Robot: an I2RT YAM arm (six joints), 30 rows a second.
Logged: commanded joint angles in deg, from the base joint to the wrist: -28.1 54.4 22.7 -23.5 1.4 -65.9; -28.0 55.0 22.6 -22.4 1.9 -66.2; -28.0 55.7 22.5 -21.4 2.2 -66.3; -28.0 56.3 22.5 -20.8 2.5 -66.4; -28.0 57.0 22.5 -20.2 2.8 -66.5; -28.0 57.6 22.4 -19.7 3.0 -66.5; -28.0 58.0 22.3 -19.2 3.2 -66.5; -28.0 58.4 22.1 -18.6 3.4 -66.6; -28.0 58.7 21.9 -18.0 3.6 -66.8; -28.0 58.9 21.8 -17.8 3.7 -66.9
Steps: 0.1 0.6 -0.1 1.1 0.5 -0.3; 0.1 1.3 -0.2 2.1 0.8 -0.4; 0.1 1.9 -0.2 2.7 1.1 -0.5; 0.1 2.6 -0.2 3.3 1.4 -0.6; 0.1 3.2 -0.3 3.8 1.6 -0.6; 0.1 3.6 -0.4 4.3 1.8 -0.6; 0.1 4.0 -0.6 4.9 2.0 -0.7; 0.1 4.3 -0.8 5.5 2.2 -0.9; 0.1 4.5 -0.9 5.7 2.3 -1.0
